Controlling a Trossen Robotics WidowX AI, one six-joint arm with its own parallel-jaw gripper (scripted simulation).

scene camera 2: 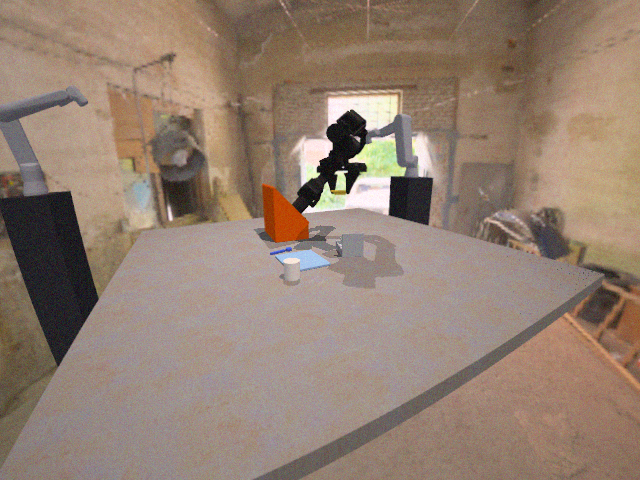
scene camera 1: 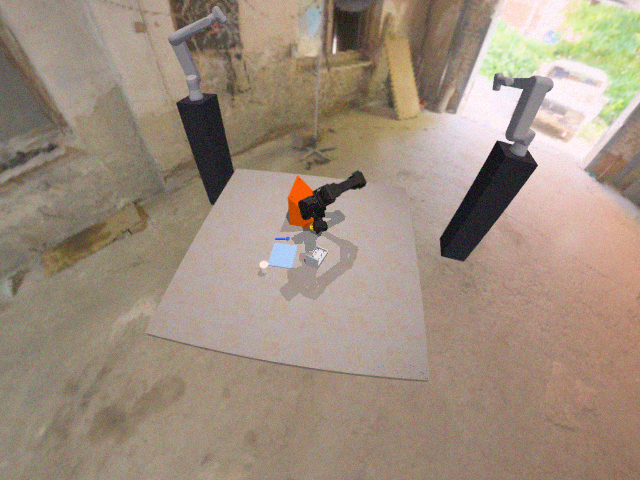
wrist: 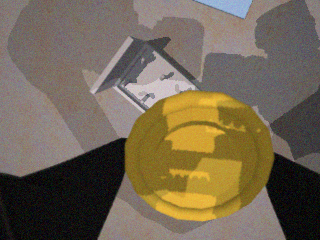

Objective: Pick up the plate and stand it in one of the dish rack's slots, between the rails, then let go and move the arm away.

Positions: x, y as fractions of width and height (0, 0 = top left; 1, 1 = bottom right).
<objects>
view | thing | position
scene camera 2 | my gripper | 0.53, 0.41
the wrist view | my gripper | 0.61, 0.64
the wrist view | yellow plate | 0.62, 0.65
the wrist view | grey dish rack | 0.45, 0.31
</objects>
